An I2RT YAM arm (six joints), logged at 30 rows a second.
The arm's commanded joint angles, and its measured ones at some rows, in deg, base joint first. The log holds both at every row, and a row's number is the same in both.
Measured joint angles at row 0:
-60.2 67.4 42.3 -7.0 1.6 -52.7
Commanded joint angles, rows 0 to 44:
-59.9 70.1 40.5 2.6 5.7 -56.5
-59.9 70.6 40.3 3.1 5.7 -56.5
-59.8 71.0 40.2 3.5 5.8 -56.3
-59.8 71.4 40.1 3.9 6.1 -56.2
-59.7 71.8 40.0 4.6 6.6 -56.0
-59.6 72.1 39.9 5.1 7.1 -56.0
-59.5 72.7 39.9 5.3 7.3 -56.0
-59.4 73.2 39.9 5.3 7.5 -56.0
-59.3 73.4 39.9 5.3 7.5 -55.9
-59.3 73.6 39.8 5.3 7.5 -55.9
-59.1 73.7 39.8 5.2 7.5 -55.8
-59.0 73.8 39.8 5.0 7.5 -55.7
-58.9 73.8 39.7 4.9 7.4 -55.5
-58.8 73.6 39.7 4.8 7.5 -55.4
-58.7 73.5 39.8 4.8 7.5 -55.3
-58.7 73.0 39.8 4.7 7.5 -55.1
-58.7 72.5 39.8 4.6 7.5 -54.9
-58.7 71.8 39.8 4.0 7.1 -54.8
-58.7 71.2 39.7 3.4 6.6 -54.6
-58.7 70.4 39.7 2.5 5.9 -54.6
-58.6 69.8 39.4 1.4 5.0 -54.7
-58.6 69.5 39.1 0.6 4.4 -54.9
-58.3 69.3 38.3 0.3 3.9 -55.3
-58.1 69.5 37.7 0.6 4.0 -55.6
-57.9 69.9 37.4 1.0 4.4 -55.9
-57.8 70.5 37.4 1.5 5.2 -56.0
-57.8 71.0 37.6 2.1 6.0 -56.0
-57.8 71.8 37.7 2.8 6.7 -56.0
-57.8 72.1 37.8 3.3 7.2 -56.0
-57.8 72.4 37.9 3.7 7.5 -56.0
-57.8 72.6 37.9 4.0 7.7 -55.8
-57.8 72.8 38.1 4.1 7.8 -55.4
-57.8 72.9 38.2 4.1 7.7 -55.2
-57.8 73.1 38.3 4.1 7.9 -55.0
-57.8 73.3 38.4 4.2 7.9 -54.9
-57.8 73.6 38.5 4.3 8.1 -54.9
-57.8 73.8 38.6 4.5 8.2 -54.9
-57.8 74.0 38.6 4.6 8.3 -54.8
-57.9 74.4 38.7 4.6 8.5 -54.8
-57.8 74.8 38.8 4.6 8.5 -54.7
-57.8 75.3 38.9 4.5 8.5 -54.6
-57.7 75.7 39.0 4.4 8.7 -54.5
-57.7 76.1 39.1 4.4 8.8 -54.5
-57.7 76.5 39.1 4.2 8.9 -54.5
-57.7 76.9 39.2 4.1 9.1 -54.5
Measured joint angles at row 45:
-58.0 75.1 38.3 3.9 8.0 -55.7
